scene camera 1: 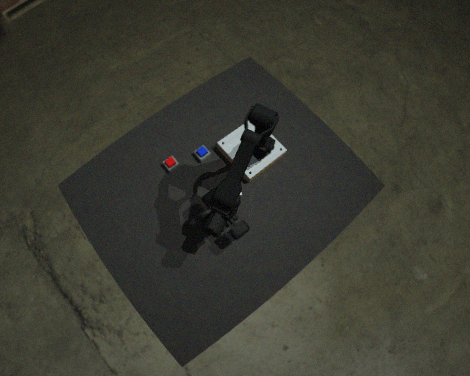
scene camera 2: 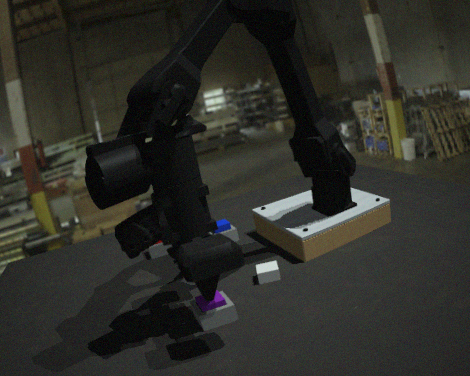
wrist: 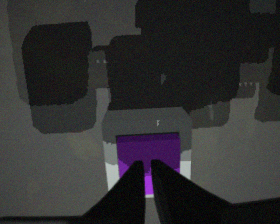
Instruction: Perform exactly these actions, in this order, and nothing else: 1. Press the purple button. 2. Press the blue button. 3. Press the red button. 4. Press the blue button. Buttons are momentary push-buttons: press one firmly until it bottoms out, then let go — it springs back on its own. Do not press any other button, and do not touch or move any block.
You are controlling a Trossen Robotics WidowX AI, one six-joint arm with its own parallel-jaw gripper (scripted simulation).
Observation:
In view: the gripper (scene camera 2: 209,298) and a purple button (wrist: 166,147).
The gripper also shows in the wrist view (wrist: 146,168).

